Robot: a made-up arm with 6 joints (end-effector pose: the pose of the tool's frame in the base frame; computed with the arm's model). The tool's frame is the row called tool. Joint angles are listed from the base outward.
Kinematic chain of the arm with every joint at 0, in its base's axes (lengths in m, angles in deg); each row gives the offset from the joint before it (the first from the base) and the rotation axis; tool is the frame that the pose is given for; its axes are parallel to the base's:
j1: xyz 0 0 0.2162 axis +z
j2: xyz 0 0.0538 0 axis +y
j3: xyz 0 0 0.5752 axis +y
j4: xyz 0 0 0.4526 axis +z
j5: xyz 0 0 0 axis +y
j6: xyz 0 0 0.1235 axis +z
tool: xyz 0 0 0
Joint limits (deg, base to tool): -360..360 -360..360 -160..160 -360..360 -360..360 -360..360
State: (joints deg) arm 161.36 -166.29 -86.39 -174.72 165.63 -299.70
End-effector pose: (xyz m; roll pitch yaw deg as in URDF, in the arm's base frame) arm -0.1969 0.0126 -0.4126 52.86 29.73 52.31
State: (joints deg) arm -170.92 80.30 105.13 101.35 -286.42 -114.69
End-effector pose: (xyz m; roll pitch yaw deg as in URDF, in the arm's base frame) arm -0.5104 -0.2537 -0.1744 108.36 18.20 5.27
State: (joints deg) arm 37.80 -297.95 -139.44 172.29 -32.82 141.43
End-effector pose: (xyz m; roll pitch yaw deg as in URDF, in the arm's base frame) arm -0.0436 0.0229 0.6720 37.11 -27.47 -14.92
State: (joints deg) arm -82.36 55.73 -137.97 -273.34 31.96 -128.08
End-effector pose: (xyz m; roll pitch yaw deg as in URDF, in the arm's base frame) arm 0.1078 0.0916 0.6191 76.24 -52.42 166.34
